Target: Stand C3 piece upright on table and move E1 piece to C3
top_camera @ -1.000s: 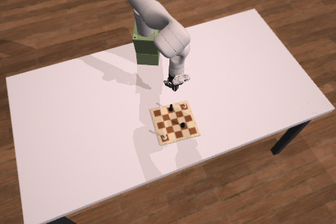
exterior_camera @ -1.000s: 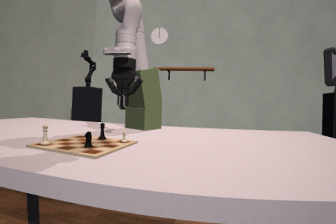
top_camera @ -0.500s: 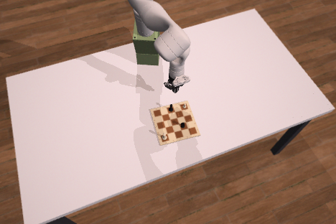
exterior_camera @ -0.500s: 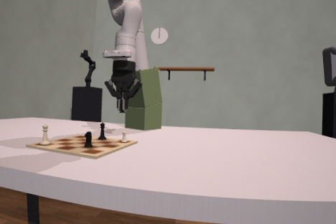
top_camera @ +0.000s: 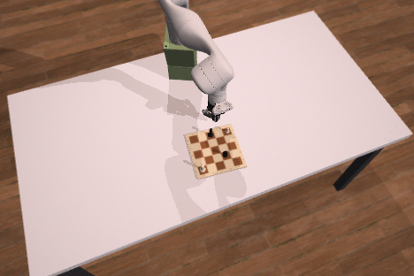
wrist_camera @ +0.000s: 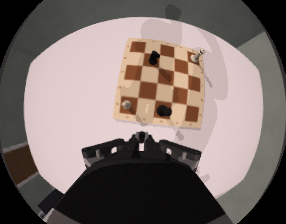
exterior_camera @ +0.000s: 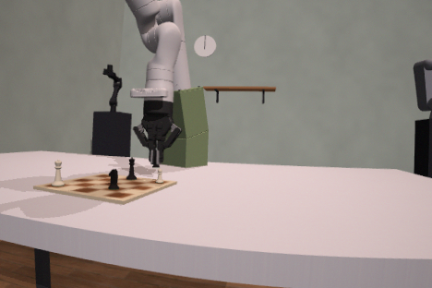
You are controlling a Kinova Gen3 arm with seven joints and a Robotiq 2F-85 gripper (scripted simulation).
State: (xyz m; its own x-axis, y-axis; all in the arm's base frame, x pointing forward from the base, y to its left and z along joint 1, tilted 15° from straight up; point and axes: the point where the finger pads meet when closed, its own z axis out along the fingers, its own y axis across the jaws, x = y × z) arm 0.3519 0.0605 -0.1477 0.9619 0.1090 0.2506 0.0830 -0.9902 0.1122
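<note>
Now: hand 50 mm short of the black piece, 40 mm to the left of it and 30 mm above it. The rest, counted from my hand: white pawn: 60 mm ahead, 40 mm to the left, 40 mm below; black pawn: 10 mm below; chessboard: 130 mm ahead, 40 mm to the right, 60 mm below.
</note>
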